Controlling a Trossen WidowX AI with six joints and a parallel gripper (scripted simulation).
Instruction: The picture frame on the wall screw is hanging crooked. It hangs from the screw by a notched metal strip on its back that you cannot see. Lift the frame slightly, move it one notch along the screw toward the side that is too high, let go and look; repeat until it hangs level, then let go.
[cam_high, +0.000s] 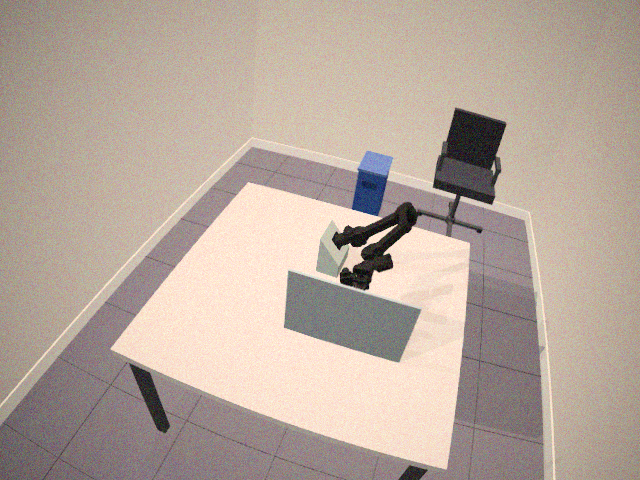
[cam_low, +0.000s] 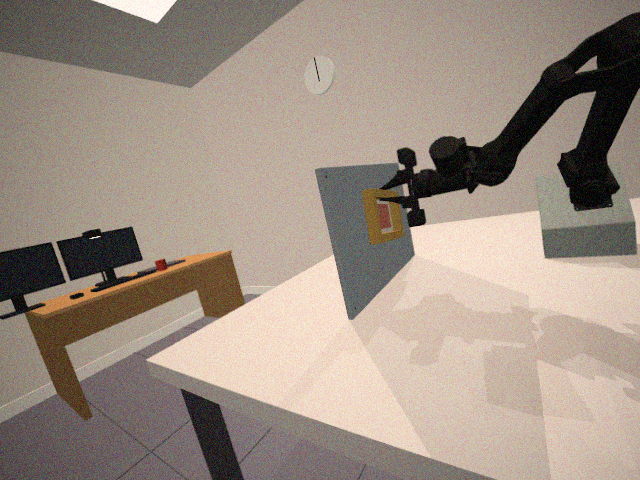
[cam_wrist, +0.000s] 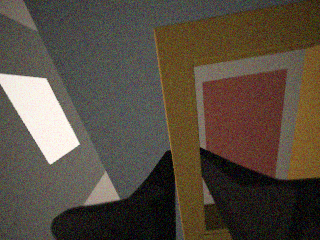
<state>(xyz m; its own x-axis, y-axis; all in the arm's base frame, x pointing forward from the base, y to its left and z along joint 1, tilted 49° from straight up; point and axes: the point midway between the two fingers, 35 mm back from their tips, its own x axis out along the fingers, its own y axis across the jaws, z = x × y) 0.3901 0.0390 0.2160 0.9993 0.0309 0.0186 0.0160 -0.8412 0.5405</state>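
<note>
Right now my gripper tip is 50 mm above the picture frame and 10 mm to the right of it. Also, from my gripper tip: grey wall panel 80 mm below, 20 mm ahead, 10 mm to the right.
</note>
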